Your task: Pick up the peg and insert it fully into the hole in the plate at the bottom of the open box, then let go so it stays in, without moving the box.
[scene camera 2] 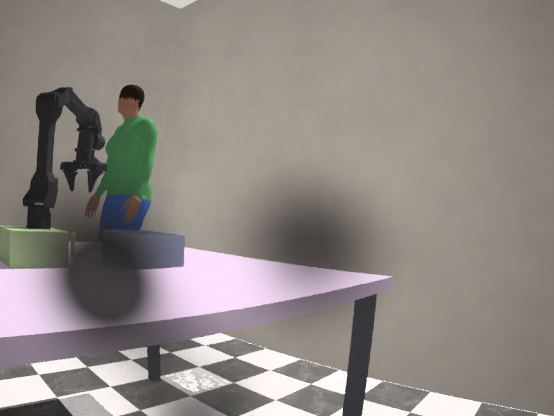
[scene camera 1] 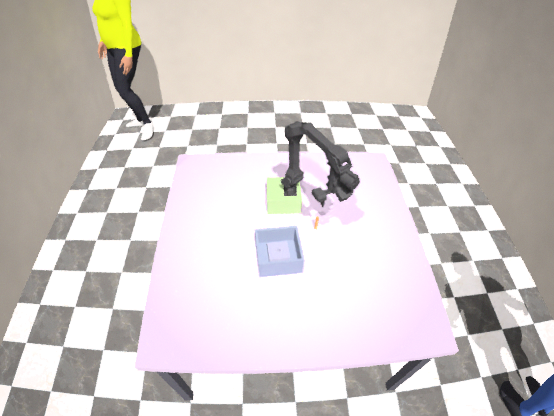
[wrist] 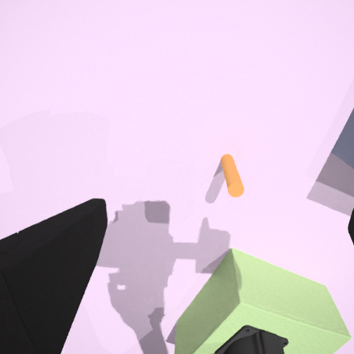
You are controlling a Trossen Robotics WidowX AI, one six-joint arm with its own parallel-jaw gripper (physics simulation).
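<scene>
The orange peg stands upright on the table, between the green block and the box's near side. The open blue-grey box stands on the table; a corner of it shows at the right edge of the wrist view. Inside it a pale square plate lies on the bottom, with a small dark hole near its middle. My gripper is open and empty, pointing down, high above the table. In the wrist view the peg shows between the fingers, slightly beyond the tips.
A green block carries the arm's base and stands close to the peg. The pink table has its edges beyond the box. People stand on the floor around it. Dark blurred spots cover parts of scene camera 2's view.
</scene>
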